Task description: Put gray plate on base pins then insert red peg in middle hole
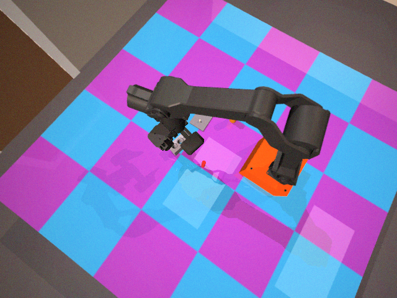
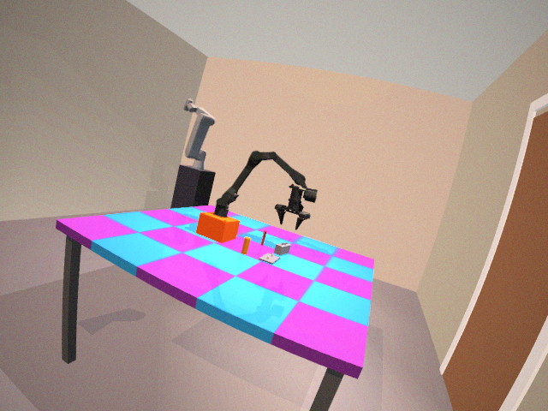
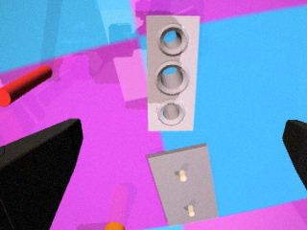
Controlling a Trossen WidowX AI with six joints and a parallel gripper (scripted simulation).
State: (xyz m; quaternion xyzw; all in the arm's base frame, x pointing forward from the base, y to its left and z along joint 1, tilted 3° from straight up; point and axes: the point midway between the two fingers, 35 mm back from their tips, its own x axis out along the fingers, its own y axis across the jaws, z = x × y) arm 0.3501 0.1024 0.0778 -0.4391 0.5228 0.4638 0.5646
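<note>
Right now the gray plate is 110 mm below my gripper tip. Round my gripper tip: red peg 120 mm behind, 100 mm below, 10 mm to the left; then orange cylinder 220 mm to the right, 110 mm behind, 100 mm below; then base 160 mm to the right, 140 mm below.
</note>
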